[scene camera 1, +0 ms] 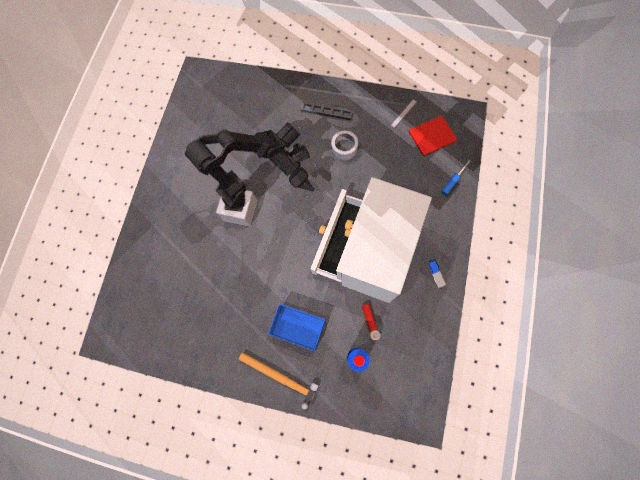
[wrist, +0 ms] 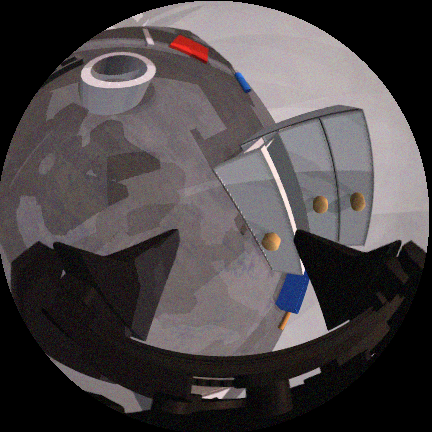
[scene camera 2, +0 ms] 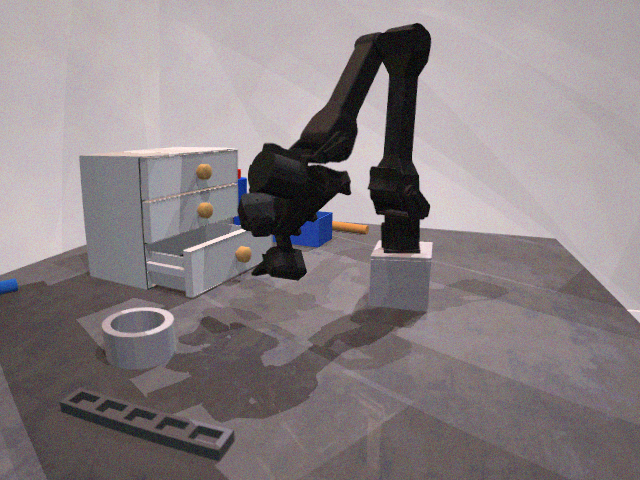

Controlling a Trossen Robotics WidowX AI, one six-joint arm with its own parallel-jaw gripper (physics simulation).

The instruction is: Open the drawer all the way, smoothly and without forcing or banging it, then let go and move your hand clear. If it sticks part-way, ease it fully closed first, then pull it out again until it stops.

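Places are measured from the arm's base along level axes (x down, y back, z left), in metres.
Where they show: gripper, fingertip midpoint: [scene camera 1: 310, 185] [wrist: 239, 235] [scene camera 2: 249, 251]; arm's base, link origin: [scene camera 1: 234, 202] [scene camera 2: 401, 248].
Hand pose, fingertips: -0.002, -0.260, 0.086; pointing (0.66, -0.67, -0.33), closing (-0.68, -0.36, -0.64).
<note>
Each offset is from my fingertips to the top centre of the thing, as dx, dy, dz. "spot": to the spot under its first point.
The white cabinet @[-0.159, -0.243, -0.189] [scene camera 1: 387, 237] [scene camera 2: 113, 222] [wrist: 350, 150] has three drawers with round orange knobs. The bottom drawer [scene camera 1: 328, 233] [scene camera 2: 219, 263] [wrist: 255, 200] stands pulled out, its dark inside showing in the first scene view; whether it is at its stop I cannot tell. The upper two are shut. The bottom drawer's knob @[spot: +0.033, -0.057, -0.145] [scene camera 1: 322, 229] [scene camera 2: 243, 254] [wrist: 271, 242] is untouched. My gripper [scene camera 1: 310, 187] [scene camera 2: 256, 271] [wrist: 239, 235] is open and empty, apart from the knob and the drawer front, off toward the white ring's side.
A white ring @[+0.051, -0.100, +0.209] [scene camera 1: 334, 146] [scene camera 2: 138, 351] [wrist: 117, 97] and a dark slotted bar @[+0.085, -0.012, +0.365] [scene camera 1: 327, 111] [scene camera 2: 147, 424] lie on the ring side of the arm. A blue bin @[+0.024, -0.011, -0.485] [scene camera 1: 297, 327] [scene camera 2: 312, 230] [wrist: 293, 292], a hammer @[+0.073, +0.044, -0.660] [scene camera 1: 273, 374] and a red-topped blue object @[-0.084, -0.219, -0.563] [scene camera 1: 358, 360] are past the cabinet's other end.
</note>
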